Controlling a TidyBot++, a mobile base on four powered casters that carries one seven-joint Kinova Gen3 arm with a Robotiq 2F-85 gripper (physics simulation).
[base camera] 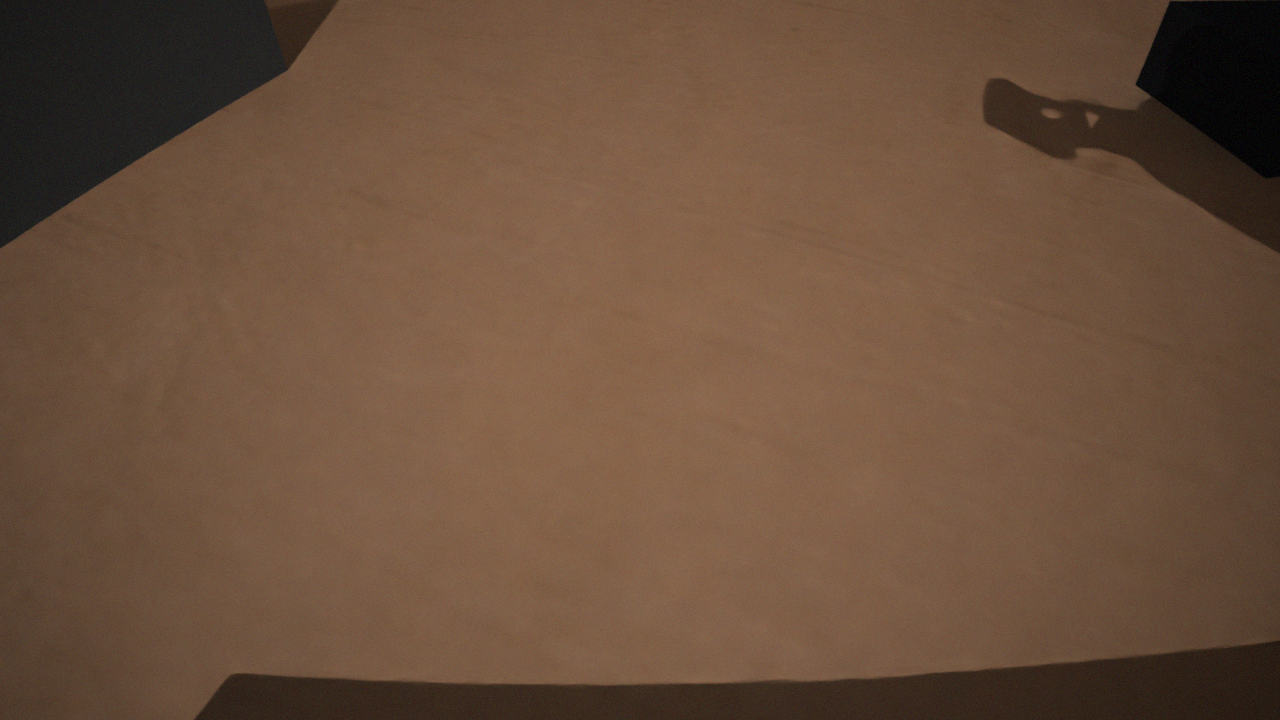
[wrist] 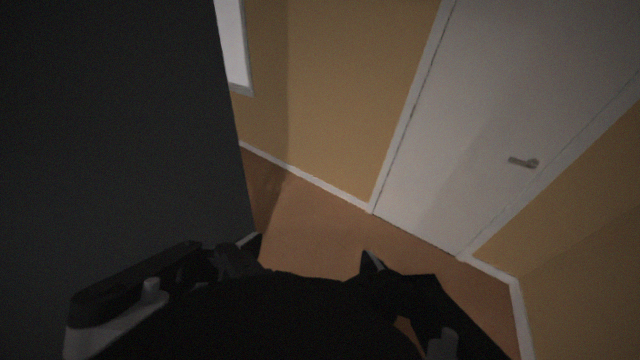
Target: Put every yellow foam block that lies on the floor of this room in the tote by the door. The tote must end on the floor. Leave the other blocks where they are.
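Frame: origin at the arm's base, x ahead, y left, z up, level; centimetres.
Seen in the pictures: gripper, fingertip midpoint: [wrist: 310, 253].
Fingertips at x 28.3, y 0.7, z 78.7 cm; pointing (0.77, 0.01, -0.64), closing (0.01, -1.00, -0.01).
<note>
A point is followed by its place in that frame.
My gripper [wrist: 310, 253] @(x 28.3, y 0.7, z 78.7 cm) is open in the wrist view, its two fingertips wide apart, with floor showing between them. The left finger stands close in front of a dark panel in that view. No yellow foam block and no tote show in either view. A white door [wrist: 475, 125] @(x 134.4, y -81.8, z 64.0 cm) with a grey handle stands in the wall at the right of the wrist view.
A tall dark grey panel [wrist: 110, 125] @(x 60.0, y 61.6, z 69.9 cm) [base camera: 116, 89] @(x 75.0, y 53.8, z -32.2 cm) stands at the left in both views. A dark block-like object [base camera: 1226, 80] @(x 75.2, y -59.2, z -33.7 cm) stands at the top right of the base view. Yellow walls [wrist: 345, 90] @(x 177.2, y -3.0, z 65.1 cm) with white skirting flank the door. A shadow falls near the dark object.
</note>
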